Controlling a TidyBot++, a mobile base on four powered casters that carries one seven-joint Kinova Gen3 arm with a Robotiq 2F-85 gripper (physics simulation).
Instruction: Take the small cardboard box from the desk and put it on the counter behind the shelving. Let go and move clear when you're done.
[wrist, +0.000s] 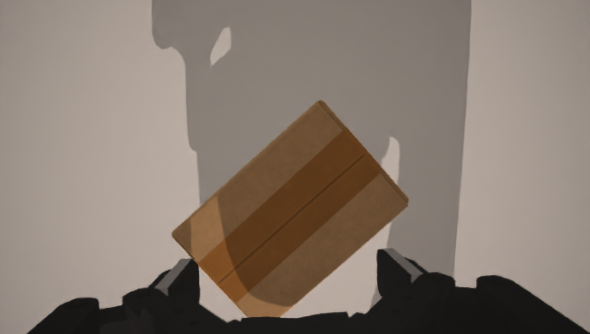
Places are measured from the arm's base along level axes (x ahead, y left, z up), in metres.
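Where they show: gripper, fingertip midpoint: (289, 273).
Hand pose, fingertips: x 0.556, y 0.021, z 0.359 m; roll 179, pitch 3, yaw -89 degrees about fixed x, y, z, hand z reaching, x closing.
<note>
After its pixels a point has its place.
The small cardboard box (295, 210) @(x 0.589, y 0.017, z 0.374 m) lies on the pale desk top (75, 150) @(x 0.618, y 0.145, z 0.324 m) in the middle of the wrist view. It is brown, with a darker tape band and a seam along its length, and it is turned diagonally, its long side running from lower left to upper right. My gripper (289, 273) @(x 0.556, y 0.021, z 0.359 m) is open at the bottom of the view, with one finger to each side of the box's lower part. The box's lowest corner reaches down to the gripper's palm edge in the view. The height of the fingers above the box cannot be told exactly.
A broad grey shadow (325, 60) @(x 0.665, y -0.002, z 0.324 m) of the arm and gripper falls across the desk top and over most of the box. The shelving and the counter do not show in this view.
</note>
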